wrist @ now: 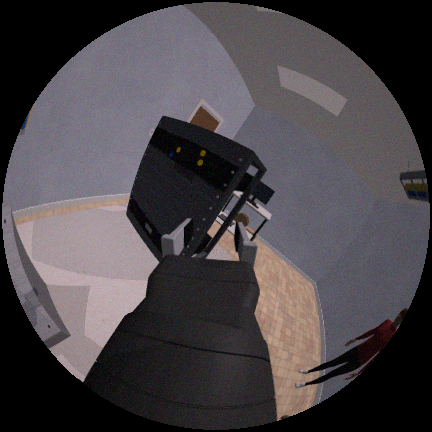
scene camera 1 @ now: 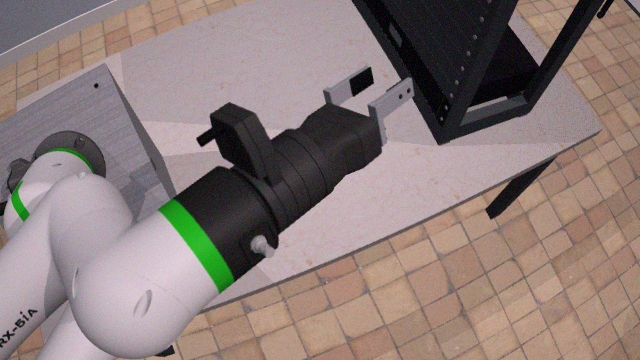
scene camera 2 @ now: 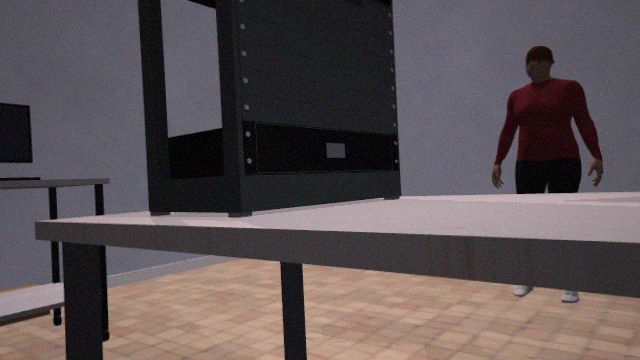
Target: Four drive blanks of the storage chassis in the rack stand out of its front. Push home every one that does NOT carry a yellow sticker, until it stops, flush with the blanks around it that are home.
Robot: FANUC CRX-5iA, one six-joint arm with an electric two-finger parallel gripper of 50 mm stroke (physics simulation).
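Places are measured from the arm's base along level axes (x ahead, y left, z up), in centimetres.
Pixels of known places: gripper, fingertip midpoint: (wrist: 213, 228) (scene camera 1: 389, 79); arm's base, link origin: (scene camera 1: 68, 170).
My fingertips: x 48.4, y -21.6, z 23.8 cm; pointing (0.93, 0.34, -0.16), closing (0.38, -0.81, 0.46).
Ahead of a thing's pixels: the offset from my fingertips to its middle. "*": to the spot under its first point. Level surfaces: height alone.
The black rack (scene camera 1: 467, 82) (scene camera 2: 231, 100) (wrist: 215, 140) stands on the table. In the wrist view the storage chassis {* dx +19.6, dy +12.6, dz +5.1 cm} (wrist: 220, 166) is a dark band near the rack's top, with three yellow stickers (wrist: 178, 149) (wrist: 203, 153) (wrist: 200, 162) and a blue mark {* dx +20.6, dy +32.0, dz +0.3 cm} (wrist: 171, 154). The edges of its blanks are too dark and small to tell which stand out. The chassis front does not show in the scene views. My gripper (scene camera 1: 391, 82) (wrist: 213, 228) is open and empty, in front of the rack and low beside its near front post, well below the chassis. It looks tilted against the rack in the wrist view.
A black unit (scene camera 2: 290, 150) with a grey label {* dx +25.6, dy +34.1, dz -37.0 cm} (scene camera 2: 335, 150) (wrist: 148, 227) sits at the rack's bottom. The table {dz -48.4 cm} (scene camera 1: 250, 50) (scene camera 2: 450, 220) carries the rack; the grey pedestal (scene camera 1: 40, 120) carries the arm. A person (scene camera 2: 550, 120) (wrist: 375, 345) stands away from the table.
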